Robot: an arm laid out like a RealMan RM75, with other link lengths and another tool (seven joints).
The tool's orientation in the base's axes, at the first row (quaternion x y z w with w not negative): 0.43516, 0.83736, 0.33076, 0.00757
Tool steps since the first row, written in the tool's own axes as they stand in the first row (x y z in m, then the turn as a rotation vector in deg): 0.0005, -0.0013, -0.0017, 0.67, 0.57, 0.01; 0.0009, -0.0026, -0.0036, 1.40, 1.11, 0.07; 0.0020, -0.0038, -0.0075, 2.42, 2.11, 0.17; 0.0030, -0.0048, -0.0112, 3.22, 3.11, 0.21; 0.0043, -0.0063, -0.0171, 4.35, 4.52, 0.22; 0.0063, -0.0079, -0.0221, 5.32, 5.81, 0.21
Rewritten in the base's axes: -0.0018, -0.0011, 0.0007, 0.00, 0.73, 0.50; -0.0035, -0.0024, 0.0016, -0.05, 1.51, 0.95; -0.0062, -0.0042, 0.0043, 0.08, 2.72, 1.72; -0.0087, -0.0059, 0.0069, 0.31, 3.73, 2.47; -0.0124, -0.0087, 0.0110, 0.64, 5.13, 3.56; -0.0163, -0.0107, 0.0146, 0.96, 6.36, 4.56
